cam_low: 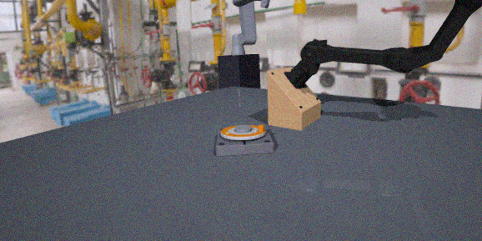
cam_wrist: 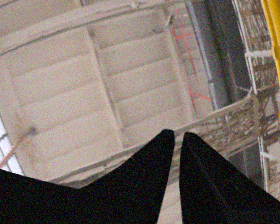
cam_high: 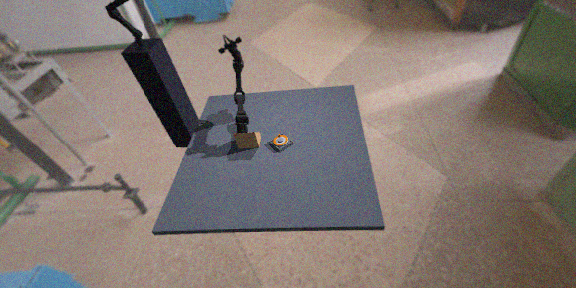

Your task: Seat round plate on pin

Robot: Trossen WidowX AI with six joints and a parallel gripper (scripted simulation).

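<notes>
The square grey base is 59 cm below my gripper tip, 50 cm to the right of it and 42 cm ahead of it.
</notes>
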